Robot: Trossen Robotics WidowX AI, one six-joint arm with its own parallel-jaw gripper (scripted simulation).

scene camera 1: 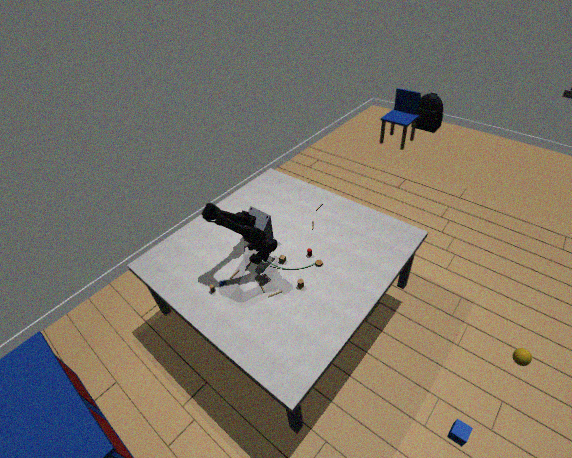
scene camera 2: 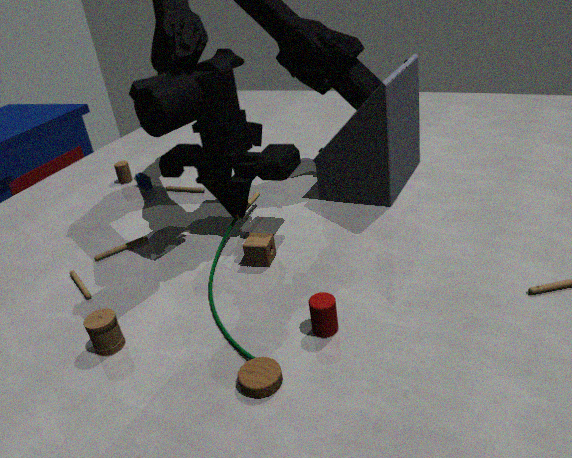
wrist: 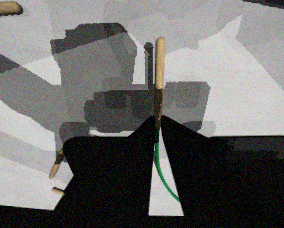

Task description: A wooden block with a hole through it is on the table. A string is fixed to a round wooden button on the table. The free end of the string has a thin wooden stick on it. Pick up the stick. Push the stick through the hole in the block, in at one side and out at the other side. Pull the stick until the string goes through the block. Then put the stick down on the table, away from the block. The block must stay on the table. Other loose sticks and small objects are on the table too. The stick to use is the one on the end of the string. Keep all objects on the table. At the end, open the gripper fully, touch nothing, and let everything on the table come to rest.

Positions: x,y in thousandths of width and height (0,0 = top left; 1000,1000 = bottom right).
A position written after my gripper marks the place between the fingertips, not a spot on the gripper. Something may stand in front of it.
In view: my gripper (scene camera 2: 419,473), a wooden block (scene camera 2: 454,545), a red cylinder (scene camera 2: 566,682) and a round wooden button (scene camera 2: 455,824).
My gripper also shows in the wrist view (wrist: 555,524). The wrist view does not show the wooden block, which is hidden by my gripper. The wrist view misses the red cylinder, which is hidden by my gripper.
